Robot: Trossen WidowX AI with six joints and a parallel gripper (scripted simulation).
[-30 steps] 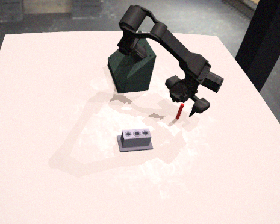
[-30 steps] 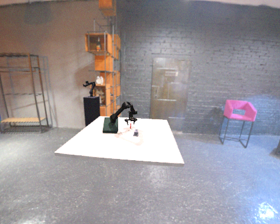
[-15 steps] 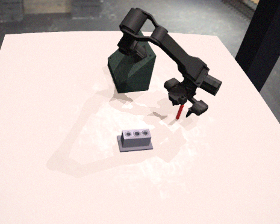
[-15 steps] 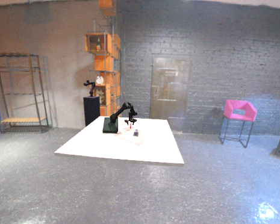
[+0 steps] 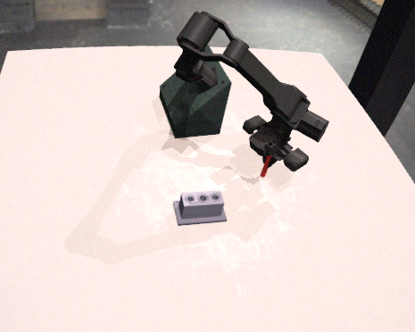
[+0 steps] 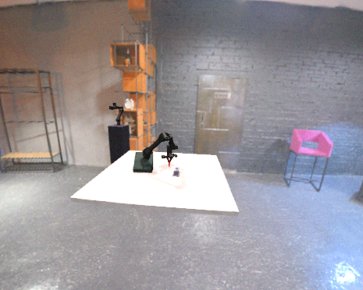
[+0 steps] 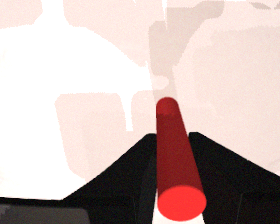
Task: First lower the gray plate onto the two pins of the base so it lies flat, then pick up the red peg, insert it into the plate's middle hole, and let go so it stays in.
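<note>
Now: the gray plate 13 cm ahead of my gripper tip and 19 cm to the right of it. From my gripper tip the other things lie so: base 12 cm ahead, 19 cm to the right, 3 cm below; then red peg right at my gripper tip.
</note>
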